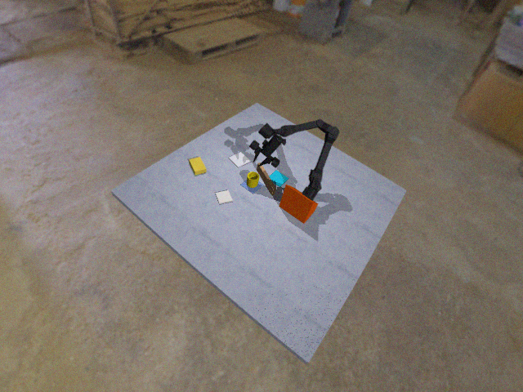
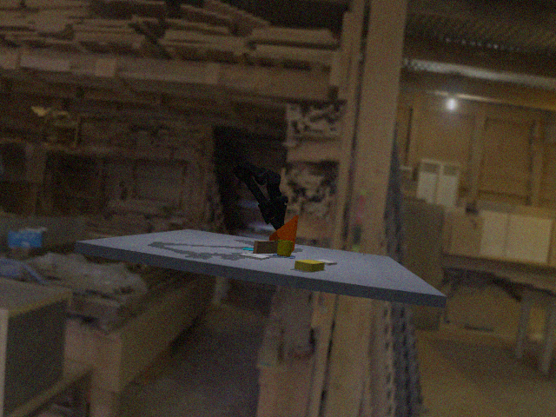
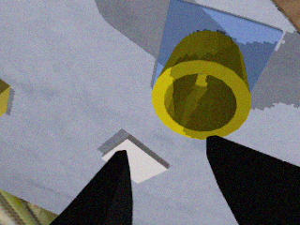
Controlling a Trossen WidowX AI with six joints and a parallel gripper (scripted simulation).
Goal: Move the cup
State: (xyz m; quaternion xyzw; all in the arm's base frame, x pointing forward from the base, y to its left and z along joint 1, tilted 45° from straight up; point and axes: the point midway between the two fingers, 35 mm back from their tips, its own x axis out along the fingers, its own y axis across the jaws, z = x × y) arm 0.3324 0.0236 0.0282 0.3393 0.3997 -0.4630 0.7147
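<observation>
My gripper tip is 2 cm past the yellow cup, 3 cm to the right of it and 11 cm above it. Also, from my gripper tip: blue pad (1 cm behind, 3 cm to the left, 15 cm below); then brown wooden block (6 cm behind, 5 cm to the right, 12 cm below); then blue marble (1 cm behind, 3 cm to the left, 13 cm below).
</observation>
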